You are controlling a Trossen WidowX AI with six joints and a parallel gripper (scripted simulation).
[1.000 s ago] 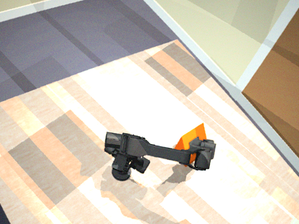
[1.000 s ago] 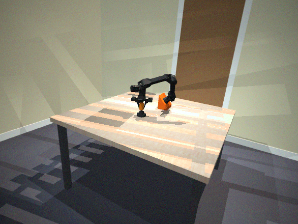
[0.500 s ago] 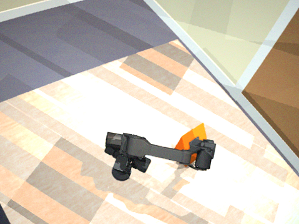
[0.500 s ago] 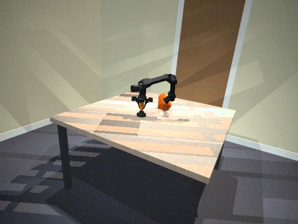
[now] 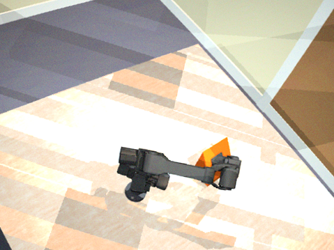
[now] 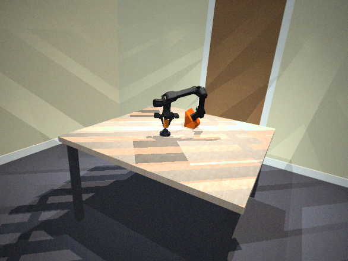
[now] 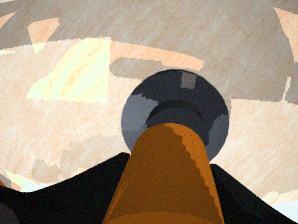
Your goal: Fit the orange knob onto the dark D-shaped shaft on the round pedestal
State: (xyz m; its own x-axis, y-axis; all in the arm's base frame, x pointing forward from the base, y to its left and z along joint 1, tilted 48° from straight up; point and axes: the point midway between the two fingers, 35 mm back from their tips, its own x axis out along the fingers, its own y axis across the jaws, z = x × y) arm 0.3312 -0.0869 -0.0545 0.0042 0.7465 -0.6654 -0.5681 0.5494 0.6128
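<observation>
My gripper tip is 2 cm below the orange knob. Round my gripper tip: dark round pedestal (4 cm below).
</observation>
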